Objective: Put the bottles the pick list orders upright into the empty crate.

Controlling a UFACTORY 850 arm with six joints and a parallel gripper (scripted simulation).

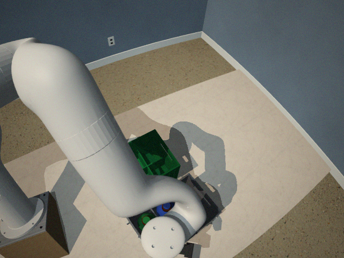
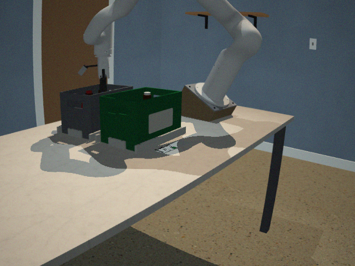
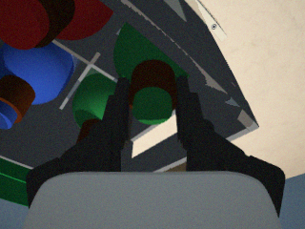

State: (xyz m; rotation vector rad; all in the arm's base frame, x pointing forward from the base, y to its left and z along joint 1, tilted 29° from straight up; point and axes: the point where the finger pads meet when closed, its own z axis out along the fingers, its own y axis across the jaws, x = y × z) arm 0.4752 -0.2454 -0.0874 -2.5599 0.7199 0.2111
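The green bottle lies 2 cm behind my hand, 9 cm to the left of it and 7 cm below it. The rest, counted from my hand: grey crate (8 cm ahead, 6 cm to the left, 7 cm below); then red bottle (9 cm ahead, 2 cm to the left, 7 cm below); then blue bottle (7 cm ahead, 11 cm to the left, 7 cm below).
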